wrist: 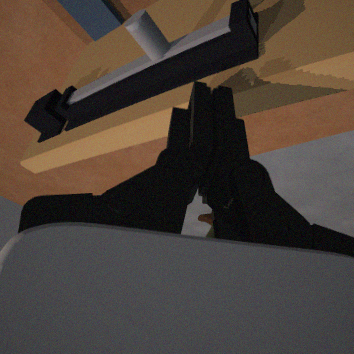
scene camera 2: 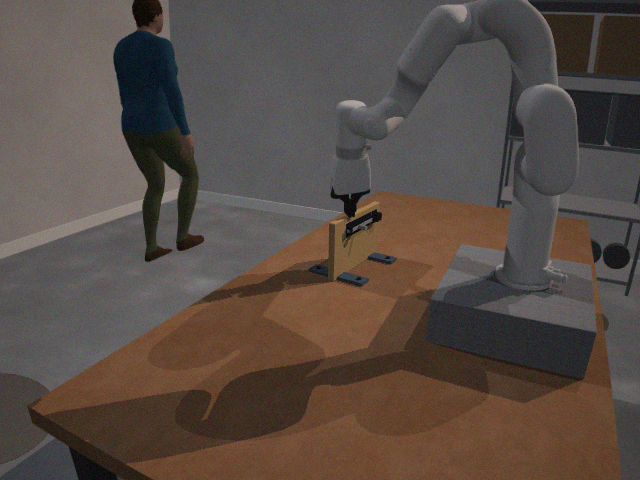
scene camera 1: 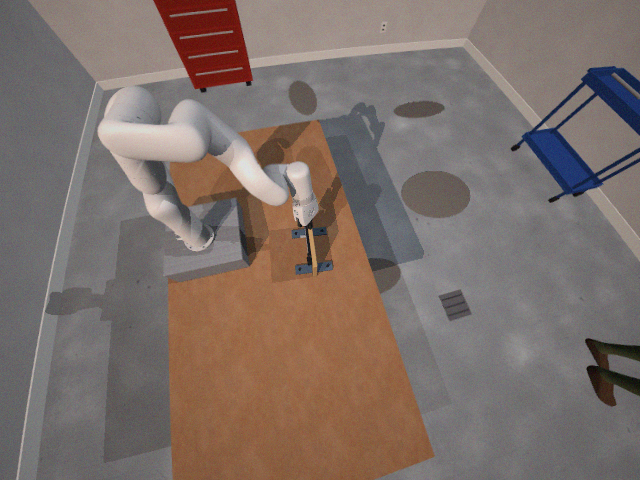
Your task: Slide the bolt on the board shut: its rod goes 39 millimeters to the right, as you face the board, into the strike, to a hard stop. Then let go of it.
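Places are measured from the arm's base along level axes (x back, y left, z down), in centimetres.
Pixels of known places: gripper, fingertip midpoint: (wrist: 203, 110) (scene camera 2: 350, 215) (scene camera 1: 308, 227); arm's base, link origin: (scene camera 2: 523, 277) (scene camera 1: 200, 237).
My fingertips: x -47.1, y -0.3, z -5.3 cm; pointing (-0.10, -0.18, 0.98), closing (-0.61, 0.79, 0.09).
For each thing: its middle in the pictures, then the offset to it from my fingertips. "spot": a spot on its surface instead. Level surfaces: height alone.
- upright tan board, body centre: (wrist: 168, 46) (scene camera 2: 355, 239) (scene camera 1: 311, 243) dx -0.7, dy -4.2, dz +8.3 cm
- black bolt housing, body centre: (wrist: 104, 70) (scene camera 2: 367, 223) (scene camera 1: 305, 244) dx +1.8, dy -6.3, dz +3.7 cm
- silver rod, body centre: (wrist: 137, 70) dx +1.0, dy -4.3, dz +3.7 cm
- round knob, body centre: (wrist: 147, 34) (scene camera 2: 362, 227) dx +2.7, dy -2.4, dz +3.7 cm
- black strike, surface spot: (wrist: 45, 112) (scene camera 2: 376, 214) spot: dx +1.3, dy -12.3, dz +2.6 cm
- wooden table, surface height: dz +16.4 cm
The upright tan board (scene camera 1: 313, 260) (scene camera 2: 337, 253) (wrist: 100, 137) carries a black bolt housing (scene camera 2: 349, 230) (wrist: 165, 75). A silver rod (wrist: 115, 76) lies in it, with a round knob (scene camera 2: 363, 227) (wrist: 147, 35) sticking out from the board's face. The black strike (scene camera 2: 378, 216) (wrist: 45, 112) is beyond the housing's end, with a narrow dark gap between their black parts. How far the rod reaches is hard to tell. My gripper (scene camera 1: 307, 226) (scene camera 2: 350, 212) (wrist: 203, 110) is shut and empty, at the board's top edge, apart from the knob. Its fingers hide part of that edge in the wrist view.
Blue feet (scene camera 1: 301, 269) (scene camera 2: 353, 279) (wrist: 95, 17) hold the board on the wooden table (scene camera 1: 289, 361) (scene camera 2: 465, 434). The arm stands on a grey block (scene camera 1: 206, 263) (scene camera 2: 506, 330). A person (scene camera 2: 147, 82) stands beyond the table. A blue cart (scene camera 1: 560, 157) and red cabinet (scene camera 1: 219, 46) stand farther away.
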